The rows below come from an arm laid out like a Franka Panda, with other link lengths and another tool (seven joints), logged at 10 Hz.
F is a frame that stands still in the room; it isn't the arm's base.
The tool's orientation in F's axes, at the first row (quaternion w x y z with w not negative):
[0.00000 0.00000 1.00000 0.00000]
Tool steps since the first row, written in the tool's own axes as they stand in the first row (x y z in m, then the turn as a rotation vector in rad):
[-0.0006 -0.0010 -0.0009 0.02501 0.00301 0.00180]
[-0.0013 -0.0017 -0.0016 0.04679 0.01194 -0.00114]
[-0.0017 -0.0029 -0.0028 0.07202 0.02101 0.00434]
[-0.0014 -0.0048 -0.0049 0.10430 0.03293 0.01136]
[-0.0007 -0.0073 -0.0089 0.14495 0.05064 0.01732]
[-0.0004 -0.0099 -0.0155 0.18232 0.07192 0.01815]
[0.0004 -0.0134 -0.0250 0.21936 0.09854 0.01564]
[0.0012 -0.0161 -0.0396 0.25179 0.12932 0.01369]
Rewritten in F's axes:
[0.0006 -0.0010 0.0009 -0.02501 0.00301 -0.00180]
[0.0013 -0.0017 0.0016 -0.04679 0.01194 0.00114]
[0.0017 -0.0029 0.0028 -0.07202 0.02101 -0.00434]
[0.0014 -0.0048 0.0049 -0.10430 0.03293 -0.01136]
[0.0007 -0.0073 0.0089 -0.14495 0.05064 -0.01732]
[0.0004 -0.0099 0.0155 -0.18232 0.07192 -0.01815]
[-0.0004 -0.0134 0.0250 -0.21936 0.09854 -0.01564]
[-0.0012 -0.0161 0.0396 -0.25179 0.12932 -0.01369]

